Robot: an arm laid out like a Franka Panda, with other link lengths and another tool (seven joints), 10 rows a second.
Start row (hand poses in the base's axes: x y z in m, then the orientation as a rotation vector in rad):
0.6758 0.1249 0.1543 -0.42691 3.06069 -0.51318
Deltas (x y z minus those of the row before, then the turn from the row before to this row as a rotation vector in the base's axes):
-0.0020 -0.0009 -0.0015 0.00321 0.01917 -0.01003
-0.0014 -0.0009 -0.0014 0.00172 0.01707 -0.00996
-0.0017 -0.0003 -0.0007 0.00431 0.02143 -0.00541
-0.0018 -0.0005 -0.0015 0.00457 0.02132 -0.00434
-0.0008 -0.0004 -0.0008 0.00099 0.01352 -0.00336
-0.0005 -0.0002 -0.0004 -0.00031 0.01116 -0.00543
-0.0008 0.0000 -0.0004 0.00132 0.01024 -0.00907
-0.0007 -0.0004 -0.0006 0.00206 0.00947 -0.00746
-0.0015 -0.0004 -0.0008 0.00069 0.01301 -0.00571
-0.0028 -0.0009 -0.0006 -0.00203 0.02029 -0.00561
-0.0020 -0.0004 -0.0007 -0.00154 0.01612 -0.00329
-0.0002 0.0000 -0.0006 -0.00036 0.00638 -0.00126
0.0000 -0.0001 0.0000 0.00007 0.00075 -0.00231
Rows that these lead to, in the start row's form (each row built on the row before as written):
0.6738 0.1240 0.1528 0.41616 -3.06164 0.50389
0.6724 0.1231 0.1514 0.40291 -3.04644 0.49477
0.6707 0.1228 0.1507 0.39739 -3.02772 0.48053
0.6689 0.1223 0.1492 0.39353 -3.00908 0.46614
0.6681 0.1219 0.1484 0.39004 -2.99659 0.45987
0.6676 0.1217 0.1480 0.38306 -2.98603 0.45615
0.6668 0.1217 0.1476 0.37068 -2.97708 0.45000
0.6661 0.1213 0.1470 0.36076 -2.96898 0.44320
0.6646 0.1209 0.1462 0.35378 -2.95689 0.43753
0.6618 0.1200 0.1456 0.34752 -2.93685 0.43364
0.6598 0.1196 0.1449 0.34432 -2.92089 0.43061
0.6596 0.1196 0.1443 0.34315 -2.91465 0.42906
0.6596 0.1195 0.1443 0.33985 -2.91405 0.42839

